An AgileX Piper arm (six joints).
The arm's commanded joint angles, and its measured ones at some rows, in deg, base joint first. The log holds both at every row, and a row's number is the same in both.
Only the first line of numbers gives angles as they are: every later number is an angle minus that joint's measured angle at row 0.
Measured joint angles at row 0: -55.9 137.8 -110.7 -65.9 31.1 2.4
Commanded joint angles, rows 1 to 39: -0.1 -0.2 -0.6 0.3 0.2 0.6; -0.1 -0.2 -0.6 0.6 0.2 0.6; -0.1 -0.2 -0.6 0.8 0.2 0.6; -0.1 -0.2 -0.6 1.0 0.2 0.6; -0.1 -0.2 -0.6 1.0 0.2 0.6; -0.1 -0.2 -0.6 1.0 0.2 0.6; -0.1 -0.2 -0.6 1.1 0.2 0.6; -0.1 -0.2 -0.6 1.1 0.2 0.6; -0.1 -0.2 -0.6 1.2 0.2 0.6; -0.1 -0.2 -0.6 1.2 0.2 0.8; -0.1 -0.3 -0.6 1.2 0.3 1.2; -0.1 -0.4 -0.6 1.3 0.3 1.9; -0.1 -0.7 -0.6 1.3 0.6 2.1; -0.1 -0.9 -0.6 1.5 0.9 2.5; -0.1 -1.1 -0.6 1.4 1.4 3.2; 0.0 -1.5 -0.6 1.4 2.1 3.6; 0.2 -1.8 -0.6 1.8 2.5 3.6; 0.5 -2.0 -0.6 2.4 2.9 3.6; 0.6 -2.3 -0.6 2.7 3.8 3.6; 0.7 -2.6 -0.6 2.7 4.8 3.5; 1.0 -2.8 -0.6 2.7 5.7 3.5; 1.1 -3.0 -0.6 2.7 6.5 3.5; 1.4 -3.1 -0.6 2.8 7.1 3.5; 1.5 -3.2 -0.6 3.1 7.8 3.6; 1.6 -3.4 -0.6 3.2 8.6 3.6; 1.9 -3.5 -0.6 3.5 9.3 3.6; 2.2 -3.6 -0.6 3.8 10.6 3.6; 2.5 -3.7 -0.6 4.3 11.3 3.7; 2.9 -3.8 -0.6 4.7 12.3 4.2; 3.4 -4.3 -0.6 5.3 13.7 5.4; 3.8 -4.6 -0.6 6.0 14.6 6.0; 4.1 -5.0 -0.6 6.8 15.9 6.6; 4.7 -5.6 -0.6 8.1 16.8 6.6; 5.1 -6.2 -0.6 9.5 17.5 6.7; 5.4 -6.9 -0.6 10.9 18.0 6.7; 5.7 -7.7 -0.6 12.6 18.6 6.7; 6.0 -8.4 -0.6 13.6 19.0 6.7; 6.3 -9.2 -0.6 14.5 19.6 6.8; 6.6 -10.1 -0.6 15.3 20.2 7.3
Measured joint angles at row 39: 5.4 -6.5 -0.2 11.5 17.5 6.1
